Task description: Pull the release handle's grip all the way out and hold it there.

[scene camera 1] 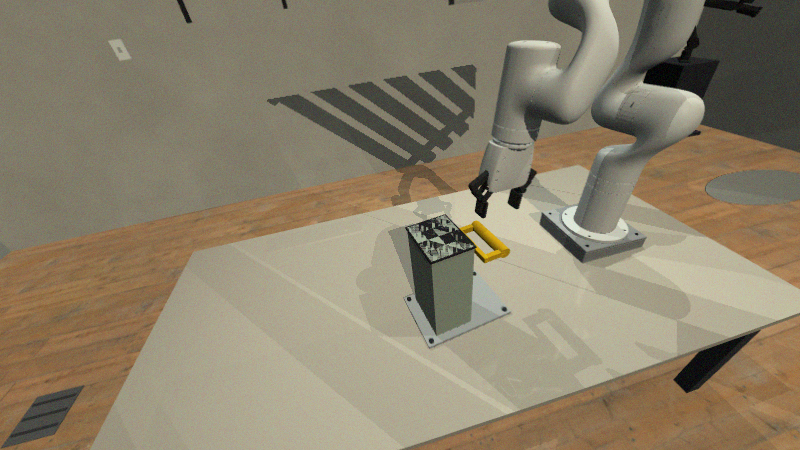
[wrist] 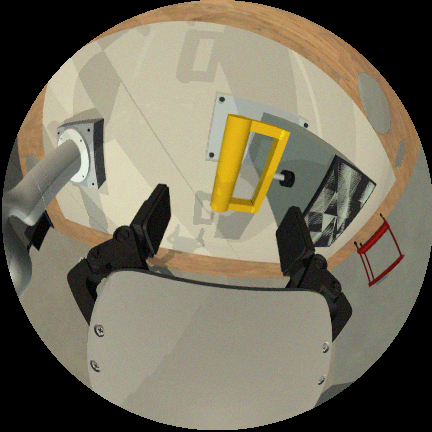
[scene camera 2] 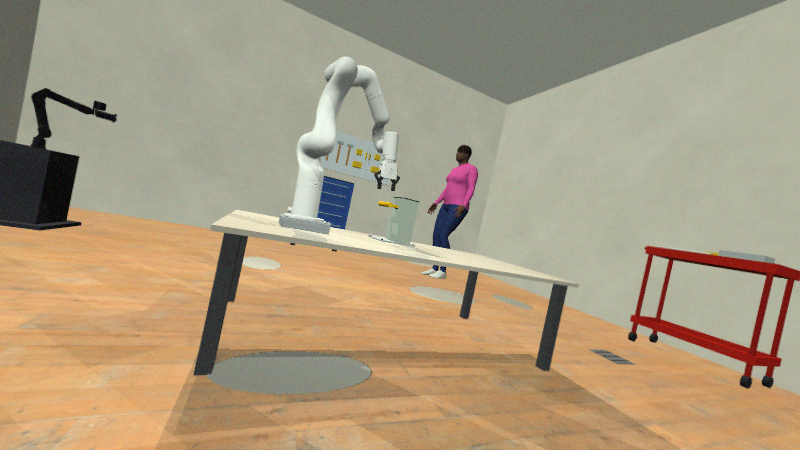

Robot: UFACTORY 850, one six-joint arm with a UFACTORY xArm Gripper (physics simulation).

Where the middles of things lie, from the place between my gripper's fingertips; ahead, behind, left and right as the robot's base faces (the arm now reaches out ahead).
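From my hand, the bolted plate (scene camera 1: 486,306) is 280 mm below, and it's also 100 mm ahead of the hand and 10 mm to the left of it.
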